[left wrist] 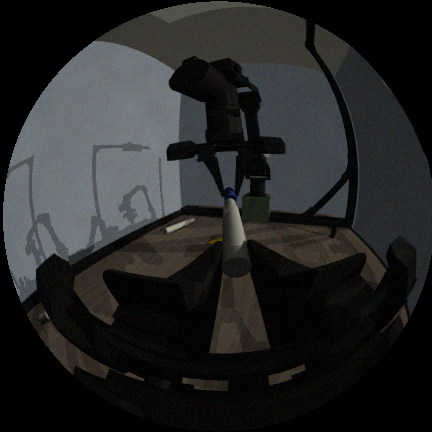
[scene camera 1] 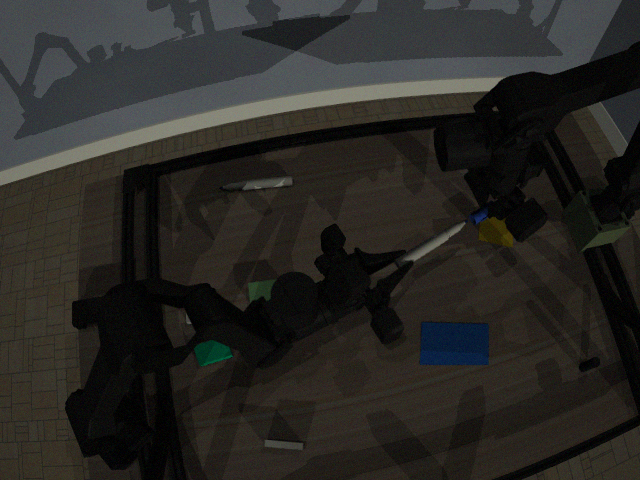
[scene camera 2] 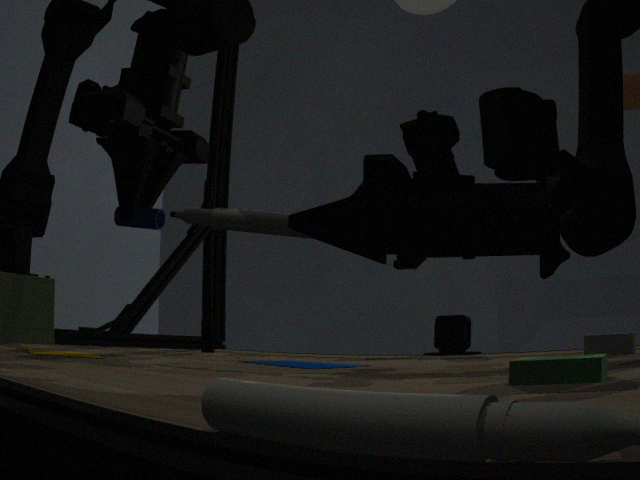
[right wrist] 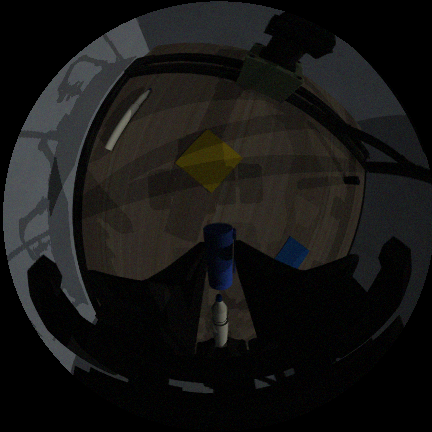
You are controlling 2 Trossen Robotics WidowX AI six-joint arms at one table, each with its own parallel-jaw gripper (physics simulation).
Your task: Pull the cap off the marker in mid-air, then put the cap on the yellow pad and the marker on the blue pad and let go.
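Frame: origin at the left arm's base, x down, y back, z left, level; centimetres.
Seen in the pictures: left gripper, between the fingertips: (left wrist: 234, 245) (scene camera 1: 409, 257) (scene camera 2: 292, 224) (right wrist: 220, 339); right gripper, between the fingertips: (left wrist: 229, 195) (scene camera 1: 486, 211) (scene camera 2: 132, 220) (right wrist: 219, 246); left arm's base, origin of its link: (scene camera 1: 111, 429); right arm's base, origin of its link: (left wrist: 257, 194) (scene camera 1: 605, 208) (scene camera 2: 11, 275) (right wrist: 278, 57).
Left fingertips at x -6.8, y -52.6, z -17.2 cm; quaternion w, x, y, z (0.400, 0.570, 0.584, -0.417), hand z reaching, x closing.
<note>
Offsets run from my left fingertips to a thing's top centre.
The white marker {dx -1.8, dy -4.4, dz -1.6 cm} (scene camera 1: 434, 242) (scene camera 2: 248, 220) (left wrist: 233, 225) (right wrist: 220, 320) is level in mid-air, its dark tip bare. My left gripper (scene camera 1: 405, 259) (scene camera 2: 292, 222) is shut on its rear end. The blue cap {dx -2.5, dy -14.0, dz -5.3 cm} (scene camera 1: 478, 215) (scene camera 2: 139, 218) (right wrist: 220, 277) is off the marker, a small gap from the tip and roughly in line with it. My right gripper (scene camera 2: 135, 209) (right wrist: 219, 246) is shut on the cap from above. The yellow pad {dx +12.1, dy -22.9, dz -8.3 cm} (scene camera 1: 495, 232) (scene camera 2: 62, 353) (right wrist: 209, 160) lies on the table, partly hidden in scene camera 1. The blue pad {dx +12.1, dy +1.8, dz -14.7 cm} (scene camera 1: 454, 343) (scene camera 2: 310, 364) (right wrist: 292, 251) lies flat on the table.
Another pale pen-shaped thing {dx +10.2, dy +1.4, dz +32.9 cm} (scene camera 1: 266, 183) (scene camera 2: 351, 413) (right wrist: 127, 120) lies near the table's far edge in scene camera 1. Green blocks {dx +10.6, dy +29.7, dz +15.6 cm} (scene camera 1: 213, 352) {dx +10.6, dy +15.5, dz +16.1 cm} (scene camera 1: 261, 290) lie by the left arm. A pale bar {dx +9.9, dy +33.4, dz -4.0 cm} (scene camera 1: 283, 444) lies at the bottom. A green box (scene camera 1: 594, 227) stands at the right edge.
</note>
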